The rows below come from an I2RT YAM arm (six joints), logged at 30 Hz.
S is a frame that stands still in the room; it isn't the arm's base.
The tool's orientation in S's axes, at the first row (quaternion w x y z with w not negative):
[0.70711, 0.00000, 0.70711, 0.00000]
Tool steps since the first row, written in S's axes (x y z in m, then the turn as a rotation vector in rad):
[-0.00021, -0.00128, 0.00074, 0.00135, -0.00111, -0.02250]
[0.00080, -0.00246, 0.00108, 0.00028, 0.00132, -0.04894]
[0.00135, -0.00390, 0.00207, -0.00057, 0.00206, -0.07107]
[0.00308, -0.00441, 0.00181, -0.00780, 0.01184, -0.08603]
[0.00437, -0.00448, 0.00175, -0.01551, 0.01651, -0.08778]
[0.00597, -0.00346, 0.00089, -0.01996, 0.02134, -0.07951]
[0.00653, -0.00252, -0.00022, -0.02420, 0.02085, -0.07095]
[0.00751, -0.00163, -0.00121, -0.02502, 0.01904, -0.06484]
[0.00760, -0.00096, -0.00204, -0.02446, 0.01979, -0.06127]
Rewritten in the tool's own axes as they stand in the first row. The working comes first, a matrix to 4 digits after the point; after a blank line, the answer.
The tool's axes in the first row as the columns of a matrix, in S's axes (used below as rounded here):
[0.0000, 0.0000, 1.0000]
[0.0000, 1.0000, 0.0000]
[-1.0000, 0.0000, 0.0000]

[-0.00074, -0.00128, -0.00021, 0.02250, -0.00111, 0.00135]
[-0.00108, -0.00246, 0.00080, 0.04894, 0.00132, 0.00028]
[-0.00207, -0.00390, 0.00135, 0.07107, 0.00206, -0.00057]
[-0.00181, -0.00441, 0.00308, 0.08603, 0.01184, -0.00780]
[-0.00175, -0.00448, 0.00437, 0.08778, 0.01651, -0.01551]
[-0.00089, -0.00346, 0.00597, 0.07951, 0.02134, -0.01996]
[0.00022, -0.00252, 0.00653, 0.07095, 0.02085, -0.02420]
[0.00121, -0.00163, 0.00751, 0.06484, 0.01904, -0.02502]
[0.00204, -0.00096, 0.00760, 0.06127, 0.01979, -0.02446]

